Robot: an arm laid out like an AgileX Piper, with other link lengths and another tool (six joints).
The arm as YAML. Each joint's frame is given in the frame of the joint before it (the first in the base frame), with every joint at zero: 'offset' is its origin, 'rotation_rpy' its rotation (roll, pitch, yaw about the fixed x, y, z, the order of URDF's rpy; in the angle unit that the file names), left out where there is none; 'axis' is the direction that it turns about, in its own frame. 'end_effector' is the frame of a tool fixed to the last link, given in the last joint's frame.
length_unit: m
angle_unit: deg
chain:
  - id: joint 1
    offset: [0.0, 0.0, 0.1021]
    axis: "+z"
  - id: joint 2
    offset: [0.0, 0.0, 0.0]
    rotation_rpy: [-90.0, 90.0, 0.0]
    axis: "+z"
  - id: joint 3
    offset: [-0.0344, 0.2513, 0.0]
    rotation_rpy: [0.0, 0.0, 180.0]
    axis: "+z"
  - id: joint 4
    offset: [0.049, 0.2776, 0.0]
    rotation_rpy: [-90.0, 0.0, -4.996]
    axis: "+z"
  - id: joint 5
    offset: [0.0, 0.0, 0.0]
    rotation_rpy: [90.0, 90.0, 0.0]
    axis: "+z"
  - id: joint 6
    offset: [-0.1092, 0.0, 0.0]
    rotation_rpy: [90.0, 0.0, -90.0]
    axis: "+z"
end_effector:
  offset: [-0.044, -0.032, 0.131]
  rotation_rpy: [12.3, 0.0, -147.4]
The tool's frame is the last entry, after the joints.
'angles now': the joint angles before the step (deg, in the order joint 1, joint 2, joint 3, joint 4, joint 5, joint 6). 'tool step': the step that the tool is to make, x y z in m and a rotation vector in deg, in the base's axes. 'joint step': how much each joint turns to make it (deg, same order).
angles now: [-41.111 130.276 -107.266 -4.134 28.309 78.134]
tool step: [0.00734 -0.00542 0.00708 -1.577 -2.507 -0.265]
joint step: [0.000 0.048 0.000 -0.127 -2.958 0.725]
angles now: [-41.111 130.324 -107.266 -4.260 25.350 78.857]
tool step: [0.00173 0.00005 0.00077 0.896 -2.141 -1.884]
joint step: [0.000 0.000 0.001 -0.064 -0.936 2.898]
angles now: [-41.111 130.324 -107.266 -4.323 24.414 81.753]
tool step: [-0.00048 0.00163 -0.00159 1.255 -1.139 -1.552]
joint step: [0.000 0.001 -0.001 0.001 0.039 2.296]
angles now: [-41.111 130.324 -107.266 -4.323 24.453 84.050]
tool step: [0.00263 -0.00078 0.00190 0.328 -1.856 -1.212]
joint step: [-0.001 0.001 -0.002 0.001 -1.126 1.936]
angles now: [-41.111 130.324 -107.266 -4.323 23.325 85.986]
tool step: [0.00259 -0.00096 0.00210 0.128 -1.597 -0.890]
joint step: [0.001 0.000 0.001 -0.001 -1.079 1.483]
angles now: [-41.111 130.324 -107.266 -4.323 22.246 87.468]
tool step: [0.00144 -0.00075 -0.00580 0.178 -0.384 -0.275]
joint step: [-0.001 0.732 0.000 -0.063 -0.892 0.556]
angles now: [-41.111 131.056 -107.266 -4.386 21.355 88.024]
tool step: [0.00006 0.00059 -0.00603 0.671 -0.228 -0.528]
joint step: [-0.001 0.573 -0.001 0.003 -0.279 0.847]
